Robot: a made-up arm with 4 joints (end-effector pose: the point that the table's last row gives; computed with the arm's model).
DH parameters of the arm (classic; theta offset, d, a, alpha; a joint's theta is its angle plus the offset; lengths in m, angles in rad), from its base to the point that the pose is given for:
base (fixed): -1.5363 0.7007 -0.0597 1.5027
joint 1: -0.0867 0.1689 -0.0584 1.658
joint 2: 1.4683 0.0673 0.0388 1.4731
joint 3: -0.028 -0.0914 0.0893 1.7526
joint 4: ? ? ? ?
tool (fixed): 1.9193 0.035 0 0
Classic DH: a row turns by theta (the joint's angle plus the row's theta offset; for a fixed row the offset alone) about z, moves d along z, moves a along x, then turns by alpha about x.
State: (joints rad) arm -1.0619 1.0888 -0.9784 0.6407
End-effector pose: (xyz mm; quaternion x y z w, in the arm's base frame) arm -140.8 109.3 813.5 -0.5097 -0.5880 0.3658 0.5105
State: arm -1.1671 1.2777 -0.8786 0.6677
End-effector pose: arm -130.2 98.3 817.4 -0.5092 -0.5183 0.3601 0.5852
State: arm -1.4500 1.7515 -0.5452 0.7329
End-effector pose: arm -101.6 69.5 816.3 -0.4662 -0.3225 0.4194 0.7091
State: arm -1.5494 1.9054 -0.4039 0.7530
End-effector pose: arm -91.7 61.5 812.0 -0.4392 -0.2622 0.4659 0.7220
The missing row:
joint 4: -0.8173 0.0419 -0.053 -2.0944
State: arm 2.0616 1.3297 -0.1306 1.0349
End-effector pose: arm -125.9 -23.4 585.2 0.3226 -0.2754 -0.3623 0.8299
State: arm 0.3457 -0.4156 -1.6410 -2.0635
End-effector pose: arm -230.7 209.2 760.9 0.2233 -0.5694 -0.5245 0.5923
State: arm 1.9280 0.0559 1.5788 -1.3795
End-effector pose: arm -223.5 -187.5 637.5 0.8237 0.0301 0.3508 0.4445
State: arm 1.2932 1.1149 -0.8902 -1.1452
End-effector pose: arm -201.8 172.2 581.7 0.4400 -0.8114 -0.3819 0.0470
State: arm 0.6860 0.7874 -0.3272 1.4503
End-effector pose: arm -162.7 182.1 594.0 0.5544 0.4672 -0.4947 0.4793
